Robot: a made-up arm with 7 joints. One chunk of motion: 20 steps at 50 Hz.
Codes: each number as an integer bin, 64 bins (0 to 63) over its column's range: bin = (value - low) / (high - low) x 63, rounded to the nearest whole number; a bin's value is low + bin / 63 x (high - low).
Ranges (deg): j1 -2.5..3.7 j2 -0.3..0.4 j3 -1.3..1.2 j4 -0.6..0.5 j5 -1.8..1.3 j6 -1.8..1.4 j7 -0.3..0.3
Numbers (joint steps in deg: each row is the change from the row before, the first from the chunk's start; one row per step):
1: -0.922 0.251 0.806 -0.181 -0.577 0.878 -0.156
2: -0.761 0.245 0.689 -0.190 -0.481 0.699 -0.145
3: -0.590 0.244 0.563 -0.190 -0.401 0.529 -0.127
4: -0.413 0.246 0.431 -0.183 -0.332 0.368 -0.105
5: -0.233 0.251 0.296 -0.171 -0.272 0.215 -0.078
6: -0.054 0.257 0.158 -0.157 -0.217 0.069 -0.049
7: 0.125 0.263 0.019 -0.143 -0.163 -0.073 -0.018
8: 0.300 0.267 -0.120 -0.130 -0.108 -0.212 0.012
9: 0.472 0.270 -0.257 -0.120 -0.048 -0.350 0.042
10: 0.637 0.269 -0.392 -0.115 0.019 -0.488 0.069
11: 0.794 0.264 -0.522 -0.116 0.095 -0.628 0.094
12: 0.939 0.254 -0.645 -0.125 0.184 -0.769 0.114
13: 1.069 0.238 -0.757 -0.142 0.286 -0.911 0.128
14: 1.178 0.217 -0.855 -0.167 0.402 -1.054 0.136
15: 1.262 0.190 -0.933 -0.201 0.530 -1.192 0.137
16: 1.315 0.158 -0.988 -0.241 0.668 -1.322 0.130
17: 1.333 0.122 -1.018 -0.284 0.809 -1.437 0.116
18: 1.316 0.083 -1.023 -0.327 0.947 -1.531 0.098
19: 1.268 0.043 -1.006 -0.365 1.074 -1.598 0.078
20: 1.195 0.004 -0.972 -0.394 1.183 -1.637 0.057
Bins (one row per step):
1: 16 50 53 24 25 53 15
2: 18 49 50 23 27 49 16
3: 19 49 47 23 28 46 18
4: 21 49 44 24 30 43 20
5: 23 50 40 25 31 40 23
6: 25 50 37 25 32 37 26
7: 27 51 33 26 33 34 30
8: 28 51 30 27 34 31 33
9: 30 51 26 27 36 29 36
10: 32 51 23 28 37 26 39
11: 33 51 20 28 39 23 41
12: 35 50 17 27 40 20 43
13: 36 48 14 26 42 18 45
14: 37 47 11 25 45 15 46
15: 38 44 9 23 47 12 46
16: 39 41 8 21 50 9 45
17: 39 38 7 18 53 7 44
18: 39 34 7 16 56 5 42
19: 38 31 7 13 58 4 40
20: 38 27 8 12 61 3 37

